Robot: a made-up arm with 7 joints. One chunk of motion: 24 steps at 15 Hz.
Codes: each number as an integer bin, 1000 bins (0 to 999) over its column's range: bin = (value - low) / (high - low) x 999, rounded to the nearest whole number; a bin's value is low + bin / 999 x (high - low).
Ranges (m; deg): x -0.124..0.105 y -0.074..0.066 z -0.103..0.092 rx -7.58..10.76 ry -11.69..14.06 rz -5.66..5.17
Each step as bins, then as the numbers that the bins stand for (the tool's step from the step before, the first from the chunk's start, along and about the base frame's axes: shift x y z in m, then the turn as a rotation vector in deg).
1 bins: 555 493 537 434 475 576
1 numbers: 0.00322 -0.00491 0.00182 0.388 0.553 0.584
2 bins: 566 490 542 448 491 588
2 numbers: 0.00574 -0.00533 0.00280 0.645 0.966 0.714
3 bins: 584 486 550 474 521 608
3 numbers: 0.00987 -0.00589 0.00436 1.122 1.739 0.931
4 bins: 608 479 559 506 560 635
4 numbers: 0.01537 -0.00687 0.00611 1.709 2.744 1.224
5 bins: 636 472 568 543 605 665
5 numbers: 0.02179 -0.00785 0.00787 2.389 3.904 1.549
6 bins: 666 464 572 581 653 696
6 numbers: 0.02867 -0.00897 0.00865 3.086 5.142 1.885
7 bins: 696 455 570 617 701 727
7 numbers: 0.03554 -0.01024 0.00826 3.747 6.379 2.221
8 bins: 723 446 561 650 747 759
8 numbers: 0.04173 -0.01150 0.00650 4.353 7.565 2.568
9 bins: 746 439 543 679 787 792
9 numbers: 0.04701 -0.01248 0.00299 4.885 8.596 2.926
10 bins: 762 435 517 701 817 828
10 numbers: 0.05067 -0.01304 -0.00208 5.289 9.369 3.316
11 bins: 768 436 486 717 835 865
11 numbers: 0.05205 -0.01290 -0.00814 5.583 9.833 3.717
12 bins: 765 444 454 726 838 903
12 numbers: 0.05136 -0.01178 -0.01438 5.748 9.910 4.129
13 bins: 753 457 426 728 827 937
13 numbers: 0.04861 -0.00996 -0.01985 5.785 9.627 4.498
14 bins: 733 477 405 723 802 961
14 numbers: 0.04403 -0.00715 -0.02395 5.693 8.982 4.758
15 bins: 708 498 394 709 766 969
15 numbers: 0.03829 -0.00421 -0.02609 5.436 8.054 4.845
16 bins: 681 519 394 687 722 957
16 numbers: 0.03211 -0.00127 -0.02609 5.032 6.920 4.715
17 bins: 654 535 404 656 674 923
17 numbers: 0.02592 0.00097 -0.02414 4.463 5.683 4.346
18 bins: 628 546 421 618 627 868
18 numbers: 0.01996 0.00252 -0.02082 3.765 4.471 3.750
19 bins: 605 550 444 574 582 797
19 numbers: 0.01468 0.00308 -0.01633 2.958 3.312 2.980
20 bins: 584 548 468 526 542 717
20 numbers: 0.00987 0.00280 -0.01165 2.076 2.280 2.113
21 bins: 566 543 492 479 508 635
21 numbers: 0.00574 0.00210 -0.00696 1.214 1.404 1.224
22 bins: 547 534 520 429 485 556
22 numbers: 0.00139 0.00083 -0.00150 0.296 0.811 0.368
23 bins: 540 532 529 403 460 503
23 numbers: -0.00022 0.00055 0.00026 -0.182 0.167 -0.207
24 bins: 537 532 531 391 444 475
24 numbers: -0.00090 0.00055 0.00065 -0.402 -0.246 -0.511
